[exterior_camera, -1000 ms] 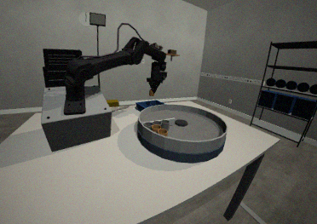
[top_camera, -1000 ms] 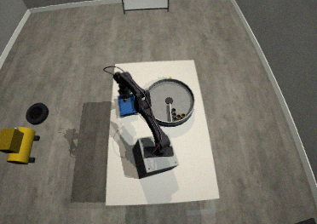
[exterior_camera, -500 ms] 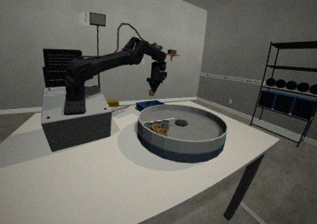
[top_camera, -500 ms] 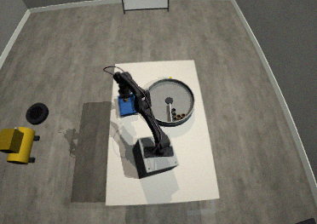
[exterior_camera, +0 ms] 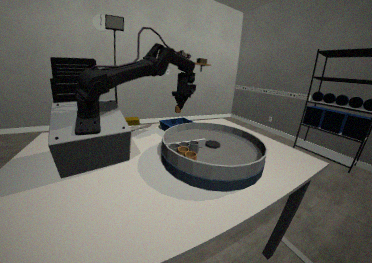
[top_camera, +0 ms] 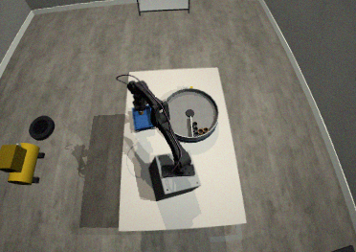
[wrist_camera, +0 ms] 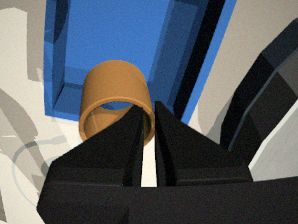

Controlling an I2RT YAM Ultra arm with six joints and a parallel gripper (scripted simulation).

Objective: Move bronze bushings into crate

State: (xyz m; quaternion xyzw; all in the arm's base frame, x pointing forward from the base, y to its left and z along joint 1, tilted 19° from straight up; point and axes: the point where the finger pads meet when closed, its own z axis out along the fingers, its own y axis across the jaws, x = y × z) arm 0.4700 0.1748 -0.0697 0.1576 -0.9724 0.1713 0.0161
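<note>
The blue crate is 120 mm below my hand and 20 mm to the left of it. From my hand the other things lie so: turntable (340 mm to the right, 90 mm below, 30 mm behind).
</note>
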